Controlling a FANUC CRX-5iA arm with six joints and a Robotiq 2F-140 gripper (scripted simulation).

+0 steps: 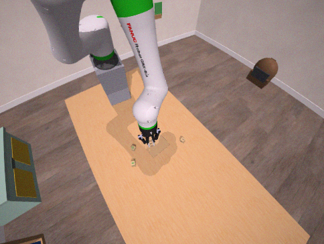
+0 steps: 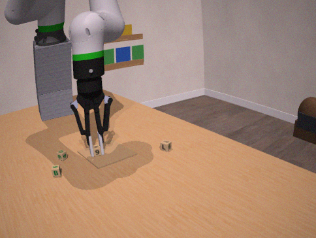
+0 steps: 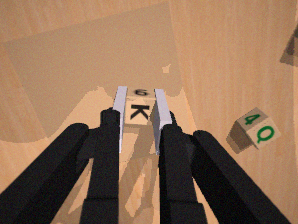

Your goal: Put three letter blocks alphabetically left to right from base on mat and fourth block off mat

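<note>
The thin tan mat is 1 cm ahead of my hand, 3 cm to the left of it and 4 cm below it.
</note>
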